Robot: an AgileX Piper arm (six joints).
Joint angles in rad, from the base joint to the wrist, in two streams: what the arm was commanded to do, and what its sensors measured. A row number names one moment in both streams.
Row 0, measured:
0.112, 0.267, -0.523, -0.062, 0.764, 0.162
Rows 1 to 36, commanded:
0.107, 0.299, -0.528, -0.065, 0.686, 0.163
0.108, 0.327, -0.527, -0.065, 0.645, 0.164
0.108, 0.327, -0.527, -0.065, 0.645, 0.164
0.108, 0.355, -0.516, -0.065, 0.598, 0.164
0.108, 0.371, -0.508, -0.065, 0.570, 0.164
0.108, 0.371, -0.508, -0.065, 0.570, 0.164
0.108, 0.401, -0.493, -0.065, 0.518, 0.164
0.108, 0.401, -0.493, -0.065, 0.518, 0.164
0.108, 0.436, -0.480, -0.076, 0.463, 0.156
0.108, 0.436, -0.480, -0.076, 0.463, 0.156
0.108, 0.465, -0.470, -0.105, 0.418, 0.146
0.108, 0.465, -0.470, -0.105, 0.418, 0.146
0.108, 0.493, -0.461, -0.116, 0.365, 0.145
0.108, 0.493, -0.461, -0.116, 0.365, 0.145
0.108, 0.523, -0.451, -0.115, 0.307, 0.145
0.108, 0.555, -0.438, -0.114, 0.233, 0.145
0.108, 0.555, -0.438, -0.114, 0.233, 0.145
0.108, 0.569, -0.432, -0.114, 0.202, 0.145
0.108, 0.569, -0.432, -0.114, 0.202, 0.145
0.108, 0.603, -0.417, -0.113, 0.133, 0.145
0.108, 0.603, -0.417, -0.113, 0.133, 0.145
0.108, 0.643, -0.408, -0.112, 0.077, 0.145
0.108, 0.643, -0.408, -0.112, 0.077, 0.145
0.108, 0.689, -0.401, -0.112, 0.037, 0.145
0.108, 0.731, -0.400, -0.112, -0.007, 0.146
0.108, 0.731, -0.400, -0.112, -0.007, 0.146
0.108, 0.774, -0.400, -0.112, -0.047, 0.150
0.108, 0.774, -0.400, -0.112, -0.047, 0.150
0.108, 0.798, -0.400, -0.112, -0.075, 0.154
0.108, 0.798, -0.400, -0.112, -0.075, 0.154
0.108, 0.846, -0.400, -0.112, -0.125, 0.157
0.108, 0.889, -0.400, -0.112, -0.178, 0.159
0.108, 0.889, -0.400, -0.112, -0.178, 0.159
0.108, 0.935, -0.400, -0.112, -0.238, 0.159
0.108, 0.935, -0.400, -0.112, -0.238, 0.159
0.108, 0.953, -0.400, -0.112, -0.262, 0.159
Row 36, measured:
0.112, 0.928, -0.403, -0.108, -0.204, 0.157
